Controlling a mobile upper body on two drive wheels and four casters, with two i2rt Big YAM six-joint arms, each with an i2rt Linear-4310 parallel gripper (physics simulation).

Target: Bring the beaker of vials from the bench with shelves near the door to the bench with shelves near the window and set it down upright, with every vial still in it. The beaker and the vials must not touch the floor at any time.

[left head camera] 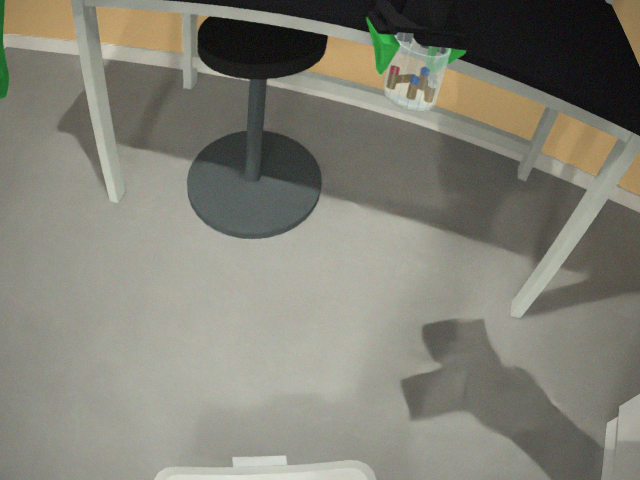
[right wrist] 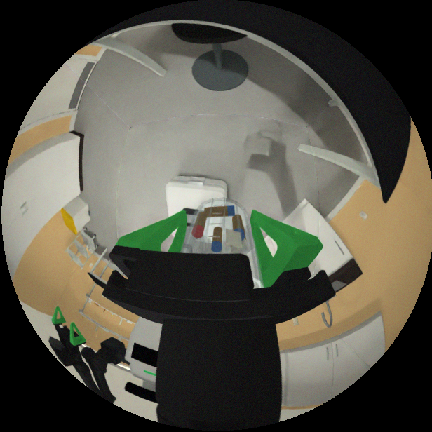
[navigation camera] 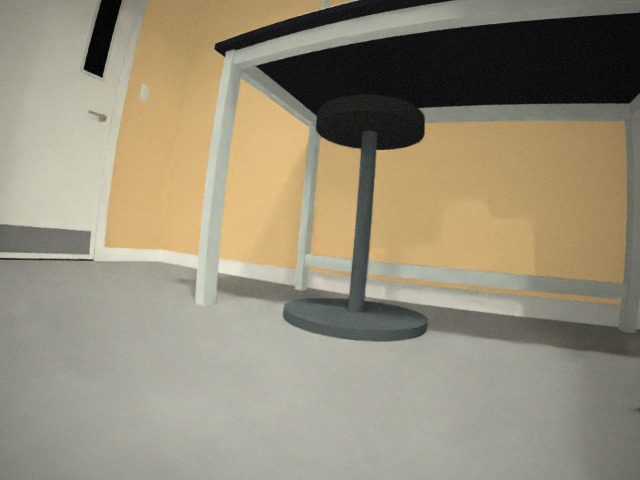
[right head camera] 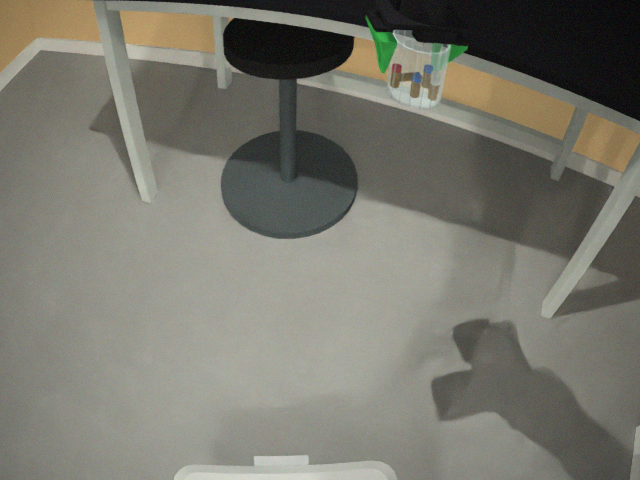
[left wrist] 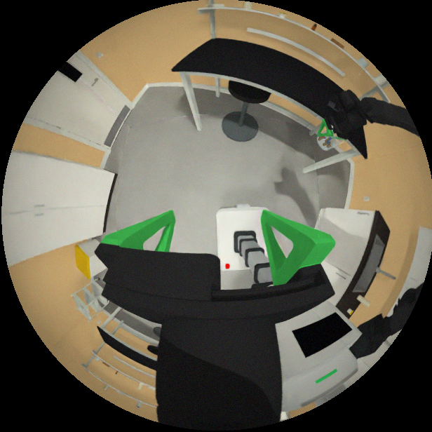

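Observation:
My right gripper [left head camera: 419, 51] [right head camera: 419, 51] [right wrist: 218, 214] is shut on the clear beaker [left head camera: 405, 94] [right head camera: 405, 95], which hangs about upright in the air by the front edge of the black bench [left head camera: 542, 51] [left wrist: 260, 62]. In the right wrist view, floor shows beyond the beaker. Several brown vials with red, blue and white caps are inside; one lies across, the others lean or stand. My left gripper [left wrist: 217, 214] is open and empty, away from the beaker. This bench has shelves, and a door [left wrist: 77, 97] [navigation camera: 46, 155] is to its left. No window shows.
A round stool [left head camera: 262, 49] [right head camera: 288, 49] [navigation camera: 370, 121] stands partly under the bench, its wide base [left head camera: 253, 206] on the floor. Bench legs [left head camera: 103, 113] [navigation camera: 214, 180] flank it. Another shelved bench [left wrist: 127, 347] is at lower left in the left wrist view. A white cabinet [left wrist: 345, 227] stands at right.

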